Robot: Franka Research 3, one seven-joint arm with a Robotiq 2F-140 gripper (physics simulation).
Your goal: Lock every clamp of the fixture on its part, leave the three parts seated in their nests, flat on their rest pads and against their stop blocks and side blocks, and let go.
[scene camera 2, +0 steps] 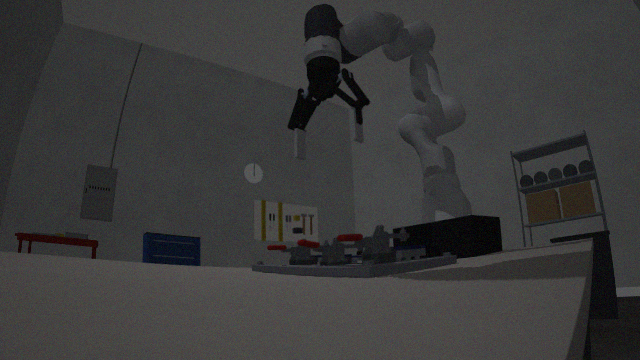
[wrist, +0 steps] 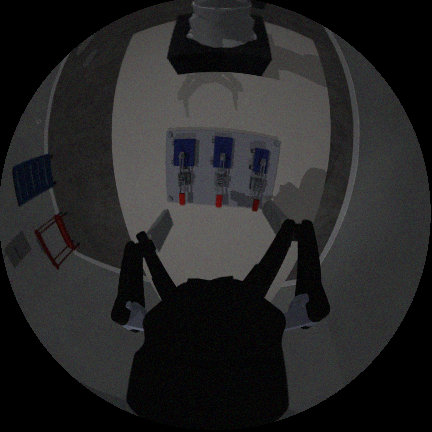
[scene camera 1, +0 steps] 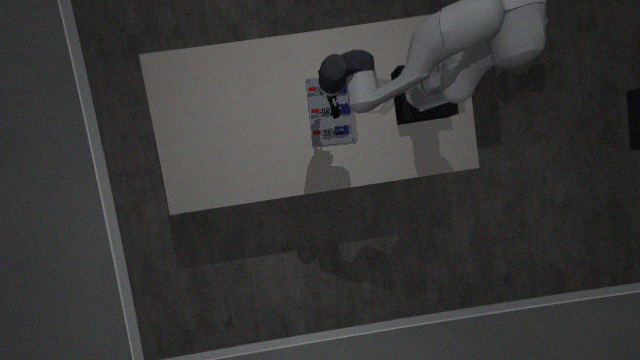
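The grey fixture plate (scene camera 2: 370, 270) (wrist: 204, 175) lies on the table. Three blue parts sit on it: left (wrist: 184, 146), middle (wrist: 223, 145) and the smaller right one (wrist: 259, 157). Each has a grey toggle clamp whose arm reaches over it. Their red handles, left (wrist: 182, 199) (scene camera 1: 312, 89), middle (wrist: 218, 201) (scene camera 1: 315, 111) and right (wrist: 255, 205) (scene camera 1: 316, 133), point away from the parts and look about level in scene camera 2. Pad contact and the seating against pads and blocks are too small to tell. My gripper (scene camera 2: 329, 149) (wrist: 214, 210) is open and empty, high above the fixture.
The black base block (scene camera 2: 450, 237) (wrist: 217, 62) carries the arm behind the fixture, on the side of the blue parts. The pale table (scene camera 1: 225, 125) extends around the plate. A shelf rack, a blue cabinet (scene camera 2: 171, 248) and a red bench (scene camera 2: 57, 240) stand farther off.
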